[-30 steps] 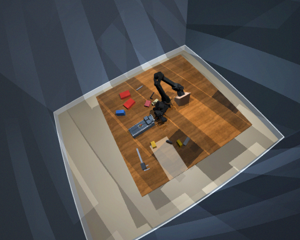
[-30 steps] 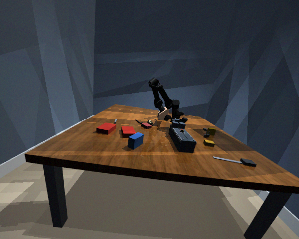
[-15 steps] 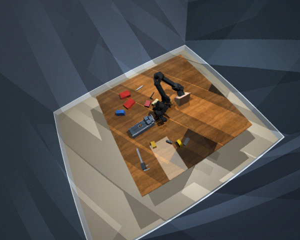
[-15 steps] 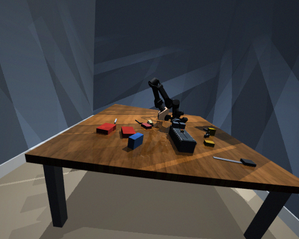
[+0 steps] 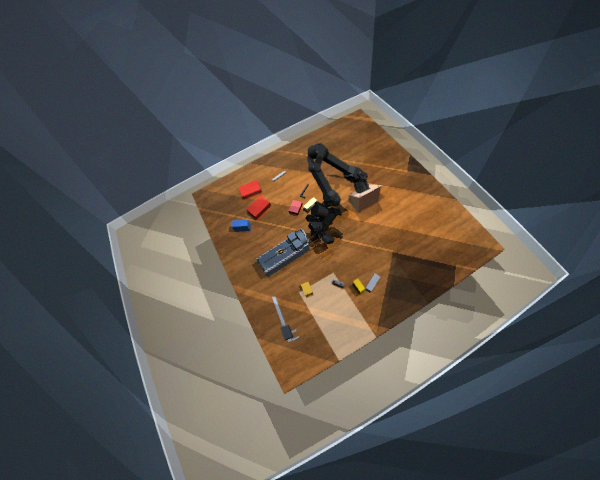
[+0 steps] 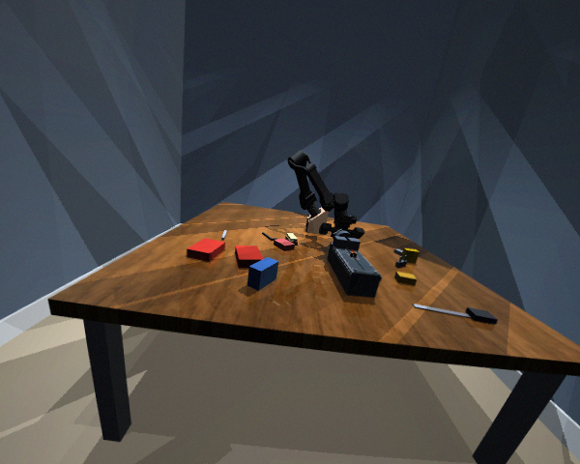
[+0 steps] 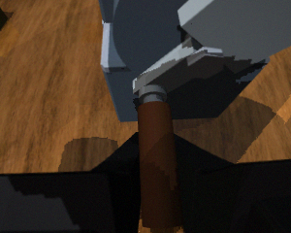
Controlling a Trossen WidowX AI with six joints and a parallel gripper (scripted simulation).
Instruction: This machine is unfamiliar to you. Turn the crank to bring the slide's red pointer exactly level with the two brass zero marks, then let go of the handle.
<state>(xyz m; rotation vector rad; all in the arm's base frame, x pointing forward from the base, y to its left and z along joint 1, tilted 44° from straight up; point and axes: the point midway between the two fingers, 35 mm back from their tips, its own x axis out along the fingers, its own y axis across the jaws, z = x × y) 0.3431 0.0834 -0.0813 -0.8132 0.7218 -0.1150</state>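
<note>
My gripper tip is 2 cm past the brown crank handle and 3 cm below it. Also, from my gripper tip: pink block 1 cm behind, 24 cm to the right, 3 cm below; ochre block 12 cm ahead, 22 cm to the left, 3 cm below; red pointer 16 cm ahead, 1 cm to the left, 4 cm above.
</note>
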